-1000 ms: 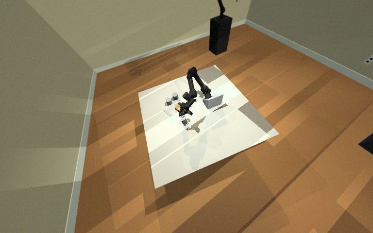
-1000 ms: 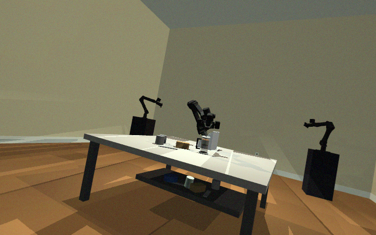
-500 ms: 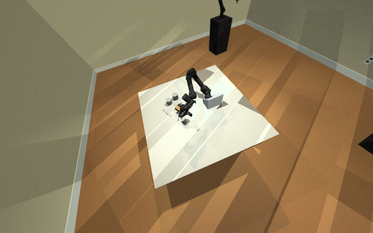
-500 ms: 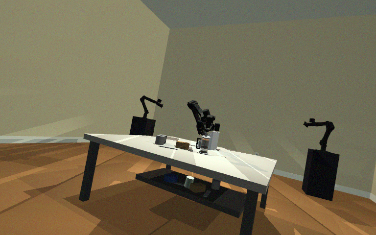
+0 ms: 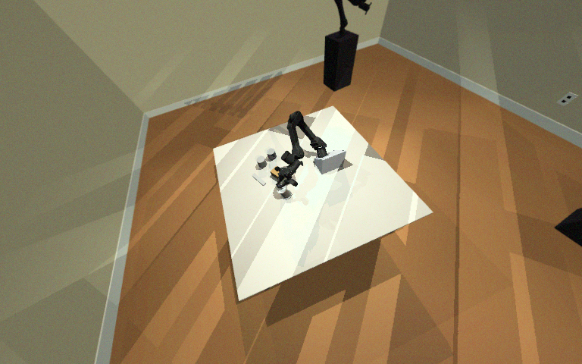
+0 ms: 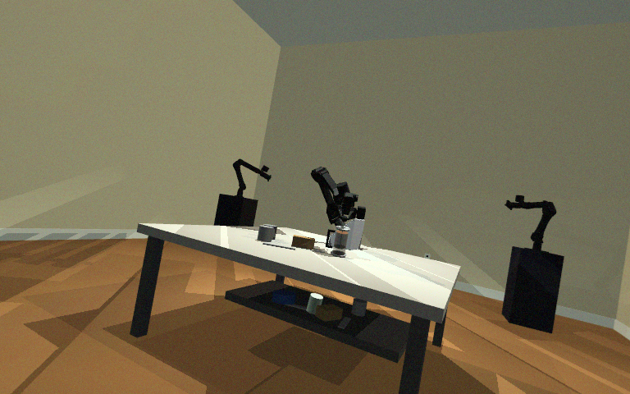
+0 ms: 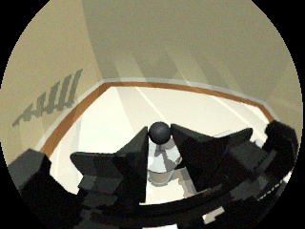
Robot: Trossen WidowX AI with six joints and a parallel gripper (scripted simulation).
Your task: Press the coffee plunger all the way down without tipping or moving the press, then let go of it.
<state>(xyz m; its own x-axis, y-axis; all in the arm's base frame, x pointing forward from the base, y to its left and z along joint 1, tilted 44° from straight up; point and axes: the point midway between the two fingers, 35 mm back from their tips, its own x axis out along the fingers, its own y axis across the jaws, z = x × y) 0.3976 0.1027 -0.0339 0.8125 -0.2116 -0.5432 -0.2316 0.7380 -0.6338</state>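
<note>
Now: the coffee press 2 cm behind my gripper tip, 2 cm to the right of it and 9 cm below it.
</note>
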